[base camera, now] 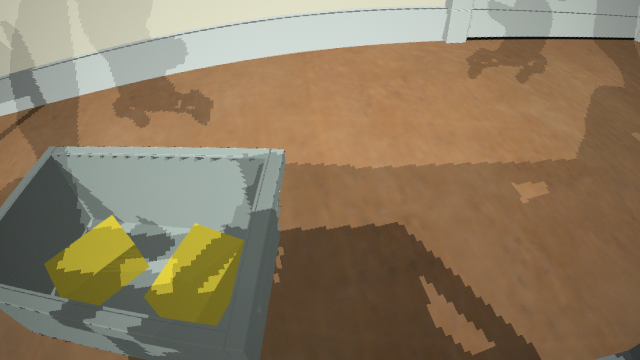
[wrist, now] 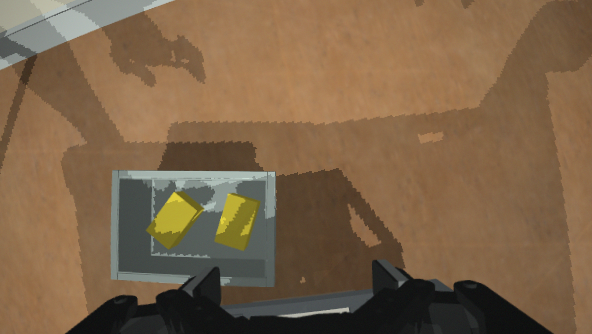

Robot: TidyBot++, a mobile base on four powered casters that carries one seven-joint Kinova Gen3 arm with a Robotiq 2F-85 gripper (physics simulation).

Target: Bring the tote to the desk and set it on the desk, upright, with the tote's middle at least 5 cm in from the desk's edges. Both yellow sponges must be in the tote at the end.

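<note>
The grey tote stands upright on the floor, at the lower left in the base camera view and left of the middle in the wrist view. One yellow sponge lies in its left part, turned at an angle. The other yellow sponge lies in its right part. My gripper is open and empty, with its fingers wide apart. It is above the tote's near right side, and its left finger overlaps the tote's near rim in the wrist view. The desk does not show in either view.
The wooden floor bears shadows of the arm and base. A wall with a pale baseboard runs behind the tote. Part of the robot's base shows at the bottom of the wrist view.
</note>
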